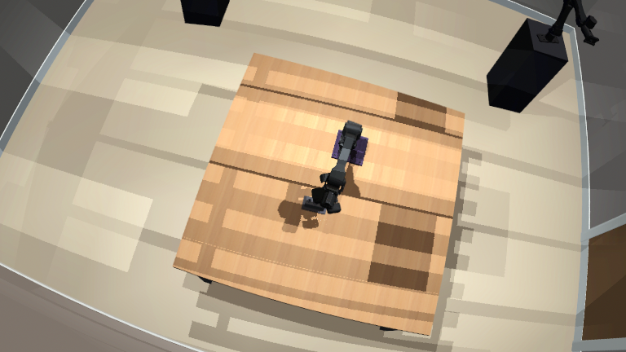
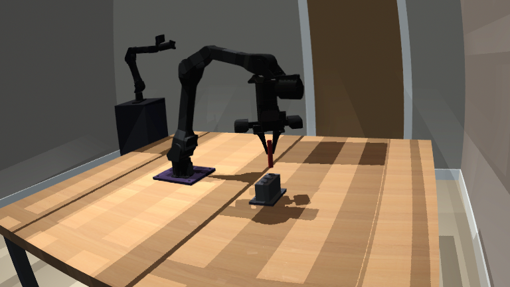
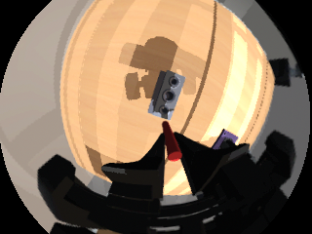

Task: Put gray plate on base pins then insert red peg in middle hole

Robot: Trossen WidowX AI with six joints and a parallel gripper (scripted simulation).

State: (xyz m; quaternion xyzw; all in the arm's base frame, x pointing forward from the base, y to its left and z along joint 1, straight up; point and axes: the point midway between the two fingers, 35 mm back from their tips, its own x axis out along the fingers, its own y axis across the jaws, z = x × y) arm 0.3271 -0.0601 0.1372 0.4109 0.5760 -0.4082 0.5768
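Right now my gripper tip is 70 mm above the gray plate and 50 mm to the left of it. Also, from my gripper tip: red peg right at my gripper tip.
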